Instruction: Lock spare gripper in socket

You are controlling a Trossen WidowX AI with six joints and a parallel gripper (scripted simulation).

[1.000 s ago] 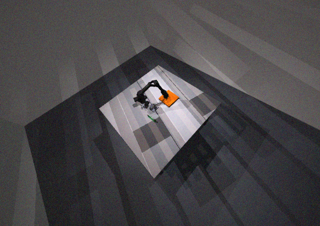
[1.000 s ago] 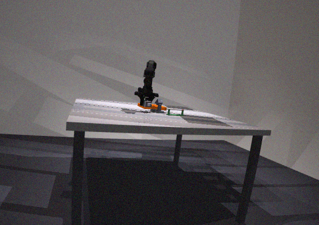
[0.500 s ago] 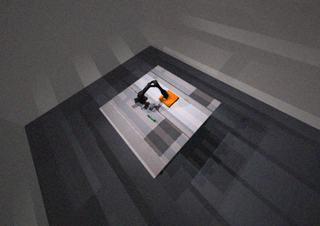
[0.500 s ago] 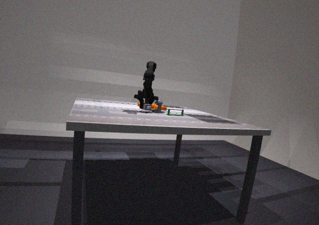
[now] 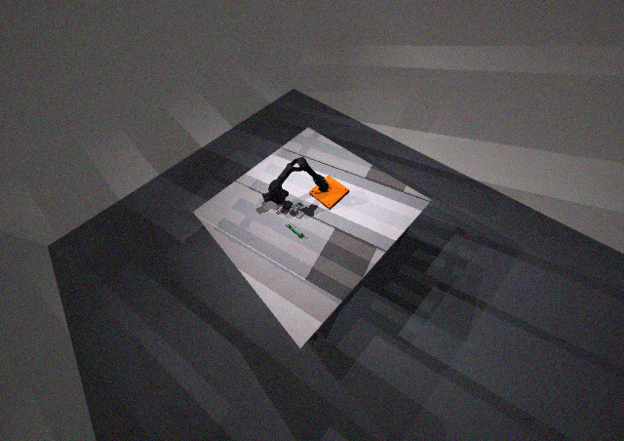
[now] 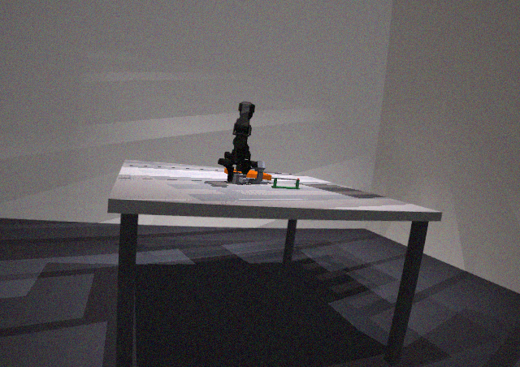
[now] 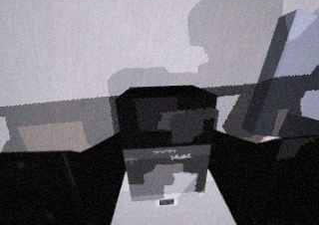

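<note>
Now: gripper tip 20 mm below the spare gripper and 10 mm short of it. From my gripper tip the other things lie so: grey mount socket (130 mm to the left, 40 mm above, 30 mm behind); then green cradle (220 mm to the left, 100 mm ahead, 20 mm above).
</note>
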